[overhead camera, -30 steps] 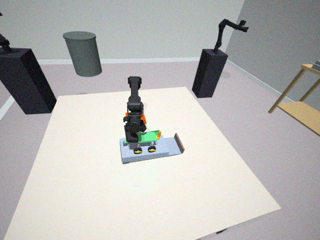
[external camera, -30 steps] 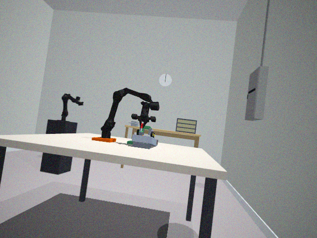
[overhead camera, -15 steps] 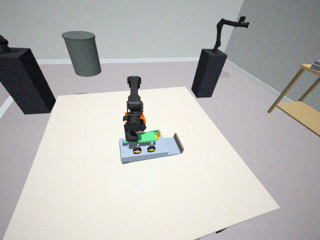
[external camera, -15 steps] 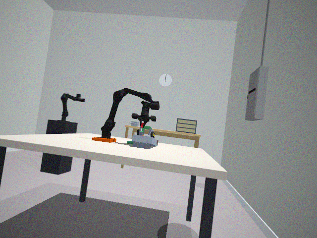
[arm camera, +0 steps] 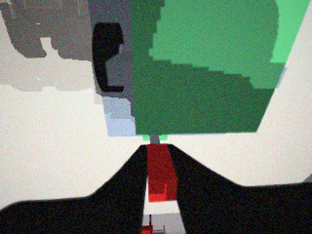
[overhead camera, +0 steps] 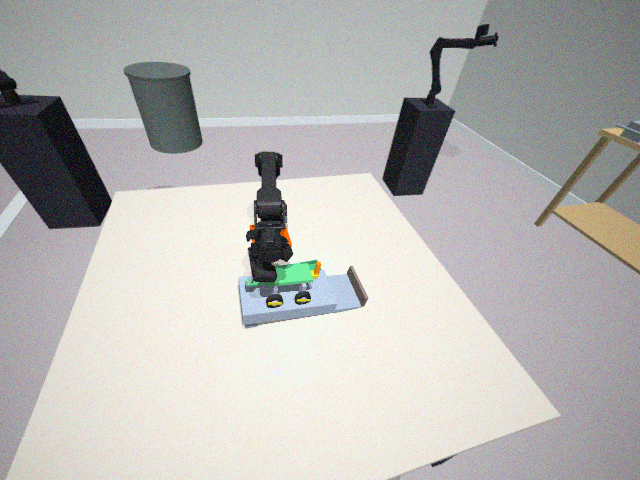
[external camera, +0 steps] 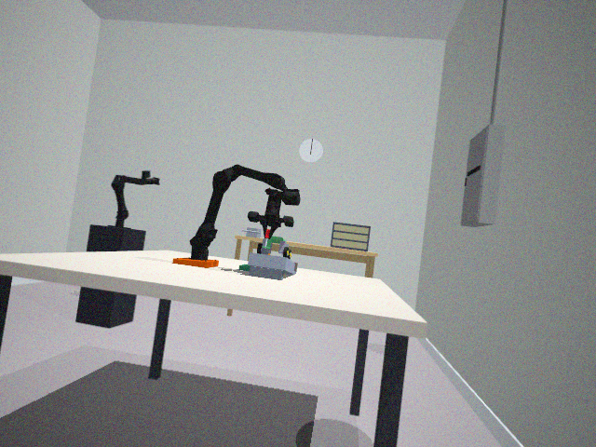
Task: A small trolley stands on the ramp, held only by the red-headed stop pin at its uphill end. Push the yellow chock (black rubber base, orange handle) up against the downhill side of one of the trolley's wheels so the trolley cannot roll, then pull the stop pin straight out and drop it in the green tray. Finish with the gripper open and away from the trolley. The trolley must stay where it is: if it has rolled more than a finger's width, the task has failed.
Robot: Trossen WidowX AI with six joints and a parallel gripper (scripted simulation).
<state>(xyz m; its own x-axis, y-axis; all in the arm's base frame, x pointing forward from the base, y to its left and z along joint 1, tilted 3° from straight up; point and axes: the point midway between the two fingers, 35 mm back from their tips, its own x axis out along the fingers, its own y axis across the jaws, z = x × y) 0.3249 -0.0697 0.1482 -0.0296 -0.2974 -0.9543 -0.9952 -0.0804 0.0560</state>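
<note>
Now: gripper tip 190 mm to the right of the yellow chock, 70 mm above it and 40 mm past it. Also, from my gripper tip: green-bodied trolley 90 mm to the left, 40 mm below, 10 mm ahead; grey ramp 110 mm below, 100 mm to the left, 10 mm ahead; stop pin right at my gripper tip.
</note>
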